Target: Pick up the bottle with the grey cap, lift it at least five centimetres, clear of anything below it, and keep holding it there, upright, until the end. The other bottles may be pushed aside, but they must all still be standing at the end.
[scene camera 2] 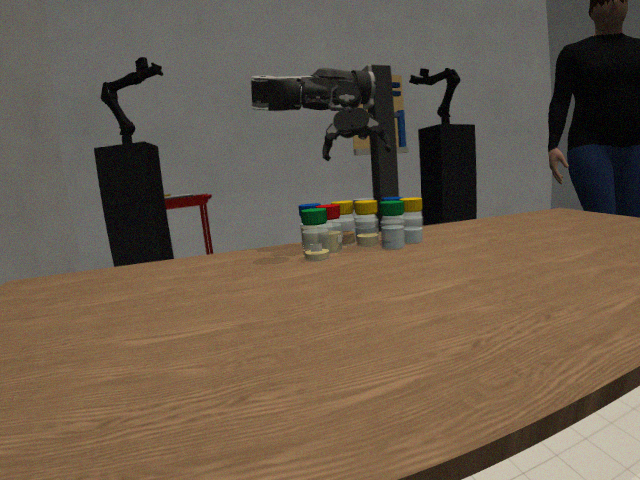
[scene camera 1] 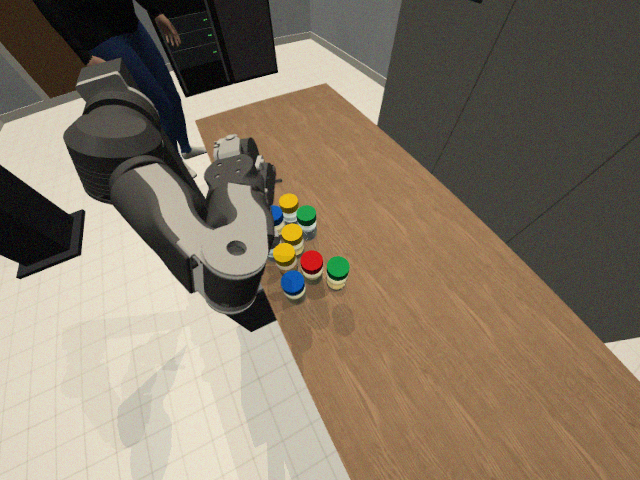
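The bottle with the grey cap stands among the others. In scene camera 2 a thin strip of its grey cap [scene camera 2: 363, 199] shows behind a yellow-capped bottle [scene camera 2: 366, 222]. In scene camera 1 the arm hides its cap, and a small part of a clear bottle body shows beside the arm. My gripper [scene camera 2: 357, 151] is open and empty, its fingers spread and pointing down, well above the bottles. In scene camera 1 the arm partly hides it.
Around it stand bottles with blue [scene camera 1: 293, 283], red [scene camera 1: 311, 263], green [scene camera 1: 337, 268] [scene camera 2: 314, 217] and yellow [scene camera 1: 284, 254] caps, close together near the edge of the wooden table [scene camera 1: 413, 310] [scene camera 2: 336, 335]. Another green-capped bottle [scene camera 1: 306, 215] [scene camera 2: 392, 209] stands farther along.
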